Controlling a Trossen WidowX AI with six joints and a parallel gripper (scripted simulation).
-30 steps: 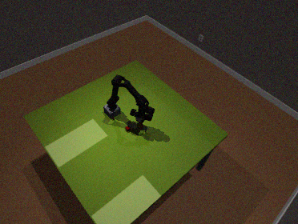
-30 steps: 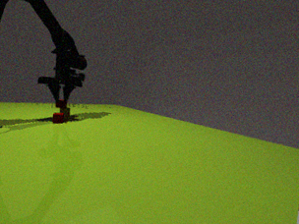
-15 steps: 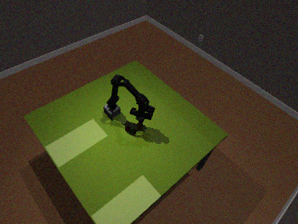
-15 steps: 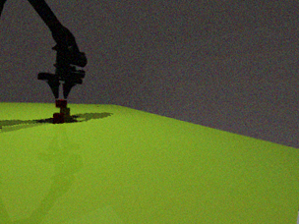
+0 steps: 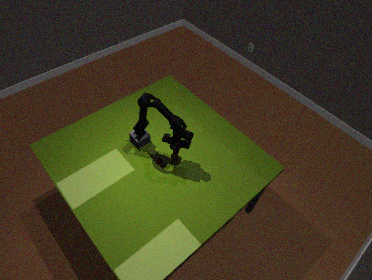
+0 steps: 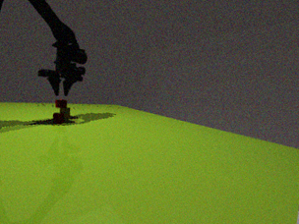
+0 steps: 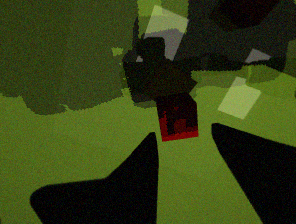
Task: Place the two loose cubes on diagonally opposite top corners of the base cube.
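Now: the red cube 5 cm behind my gripper tip, 11 cm to the right of it and 7 cm below it. From my gripper tip the other things lie so: yellow base cube (1 cm ahead, 2 cm to the right, 7 cm below).
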